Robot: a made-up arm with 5 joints.
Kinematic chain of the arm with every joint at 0, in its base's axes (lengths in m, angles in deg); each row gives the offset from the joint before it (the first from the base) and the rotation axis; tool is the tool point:
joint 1: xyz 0 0 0.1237 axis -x
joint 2: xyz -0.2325 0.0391 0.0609 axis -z
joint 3: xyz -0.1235 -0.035 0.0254 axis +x
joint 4: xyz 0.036 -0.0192 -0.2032 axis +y
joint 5: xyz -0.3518 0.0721 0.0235 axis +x
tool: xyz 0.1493 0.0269 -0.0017
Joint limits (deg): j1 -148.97..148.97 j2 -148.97..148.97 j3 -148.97..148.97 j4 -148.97..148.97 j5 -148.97..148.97
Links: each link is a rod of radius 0.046 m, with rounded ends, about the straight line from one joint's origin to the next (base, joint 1, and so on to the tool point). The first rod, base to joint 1, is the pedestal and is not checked.
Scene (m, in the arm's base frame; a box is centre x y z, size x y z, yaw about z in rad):
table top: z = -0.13
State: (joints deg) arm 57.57 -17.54 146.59 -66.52 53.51
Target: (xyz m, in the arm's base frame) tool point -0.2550 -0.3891 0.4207
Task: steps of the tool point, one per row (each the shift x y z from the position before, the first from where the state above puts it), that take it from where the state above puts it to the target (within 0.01 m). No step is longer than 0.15 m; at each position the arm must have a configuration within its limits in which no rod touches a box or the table.
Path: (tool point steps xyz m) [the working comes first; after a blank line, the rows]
Joints at the target: -70.19 0.76 148.97 -119.36 44.05
Straight joint move there: clear.

1: 0.0179 -0.0330 0.0916
2: 0.0202 -0.0565 0.0854
3: 0.0222 -0.0792 0.0722
4: 0.0236 -0.0983 0.0522
5: 0.0247 -0.1120 0.0264
6: 0.0255 -0.1183 -0.0033
7: 0.0256 -0.1155 -0.0348
8: 0.0254 -0.1040 -0.0653
9: 0.0247 -0.0834 -0.0915

